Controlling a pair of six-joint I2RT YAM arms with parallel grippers.
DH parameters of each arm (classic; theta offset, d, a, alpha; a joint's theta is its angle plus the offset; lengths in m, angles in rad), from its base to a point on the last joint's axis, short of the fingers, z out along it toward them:
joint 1: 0 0.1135 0.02 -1.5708
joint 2: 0 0 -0.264 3.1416
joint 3: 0.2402 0 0.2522 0
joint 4: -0.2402 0 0.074 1.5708
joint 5: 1.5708 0 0 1.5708
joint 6: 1.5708 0.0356 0 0
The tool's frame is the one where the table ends.
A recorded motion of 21 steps. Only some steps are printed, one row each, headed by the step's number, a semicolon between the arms.
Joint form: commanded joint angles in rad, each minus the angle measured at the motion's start. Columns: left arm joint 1, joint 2, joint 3, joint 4, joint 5, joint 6; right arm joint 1, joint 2, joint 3, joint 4, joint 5, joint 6.
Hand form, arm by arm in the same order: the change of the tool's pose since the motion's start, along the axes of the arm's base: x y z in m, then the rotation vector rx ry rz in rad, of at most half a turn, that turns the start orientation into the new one. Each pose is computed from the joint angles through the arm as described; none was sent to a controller.
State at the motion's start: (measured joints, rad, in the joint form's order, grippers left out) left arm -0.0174 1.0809 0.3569 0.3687 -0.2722 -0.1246; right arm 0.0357 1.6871 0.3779 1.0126 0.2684 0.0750
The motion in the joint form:
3: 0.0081 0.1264 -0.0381 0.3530 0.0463 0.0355; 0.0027 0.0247 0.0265 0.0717 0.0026 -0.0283
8: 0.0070 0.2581 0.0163 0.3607 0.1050 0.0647; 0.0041 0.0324 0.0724 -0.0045 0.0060 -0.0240
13: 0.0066 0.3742 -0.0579 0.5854 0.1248 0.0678; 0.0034 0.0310 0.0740 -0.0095 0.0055 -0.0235
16: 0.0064 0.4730 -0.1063 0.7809 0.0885 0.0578; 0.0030 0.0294 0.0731 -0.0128 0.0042 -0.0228
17: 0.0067 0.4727 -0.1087 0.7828 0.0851 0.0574; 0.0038 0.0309 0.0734 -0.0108 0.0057 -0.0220
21: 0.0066 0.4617 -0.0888 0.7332 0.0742 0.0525; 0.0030 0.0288 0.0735 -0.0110 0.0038 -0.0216
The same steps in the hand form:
3: 0.0137 0.0001 -0.0016 0.0189 -0.1800 -0.0456; 0.0089 0.0010 0.0071 -0.0246 -0.0669 0.0072
8: 0.0334 -0.0025 -0.0139 0.0284 -0.1050 -0.1119; 0.0182 0.0016 0.0076 -0.0228 -0.0299 0.0047
13: 0.0295 -0.0032 -0.0377 0.0275 -0.1393 -0.1317; 0.0184 0.0015 0.0078 -0.0222 -0.0281 0.0044
16: 0.0252 -0.0019 -0.0511 0.0296 -0.1888 -0.0936; 0.0181 0.0014 0.0077 -0.0213 -0.0256 0.0051
17: 0.0247 -0.0017 -0.0514 0.0301 -0.1886 -0.0899; 0.0183 0.0016 0.0076 -0.0210 -0.0266 0.0042
21: 0.0281 -0.0014 -0.0495 0.0276 -0.1707 -0.0785; 0.0183 0.0014 0.0082 -0.0200 -0.0287 0.0051

